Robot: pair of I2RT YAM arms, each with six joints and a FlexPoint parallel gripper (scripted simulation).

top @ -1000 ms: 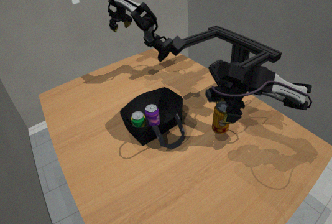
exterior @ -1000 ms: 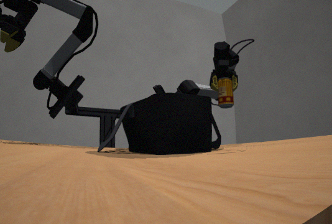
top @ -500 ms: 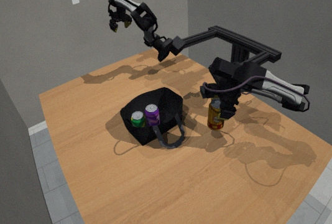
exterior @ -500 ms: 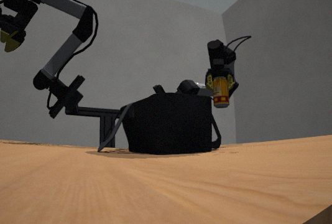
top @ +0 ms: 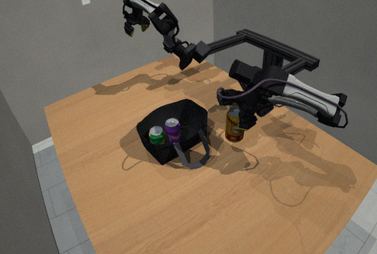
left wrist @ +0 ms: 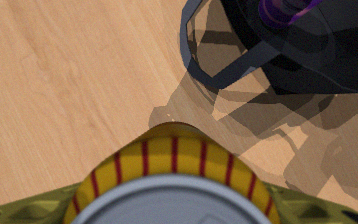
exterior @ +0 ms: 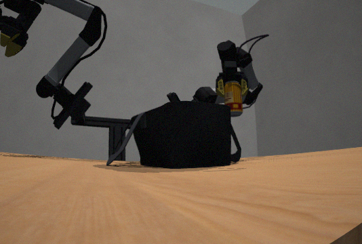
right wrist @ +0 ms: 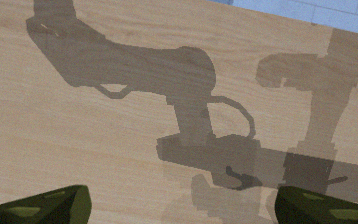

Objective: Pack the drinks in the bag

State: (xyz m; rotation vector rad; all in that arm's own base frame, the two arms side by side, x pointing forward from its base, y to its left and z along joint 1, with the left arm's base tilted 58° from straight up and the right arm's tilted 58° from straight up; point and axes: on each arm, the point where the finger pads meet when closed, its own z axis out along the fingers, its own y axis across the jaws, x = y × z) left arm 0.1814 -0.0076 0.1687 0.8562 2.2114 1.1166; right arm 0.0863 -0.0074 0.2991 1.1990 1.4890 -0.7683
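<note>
My left hand is 90 mm short of the purple can, 260 mm to the left of it and 180 mm above it. Round my left hand: orange can: 20 mm below; then green can: 170 mm ahead, 260 mm to the right, 180 mm below.
</note>
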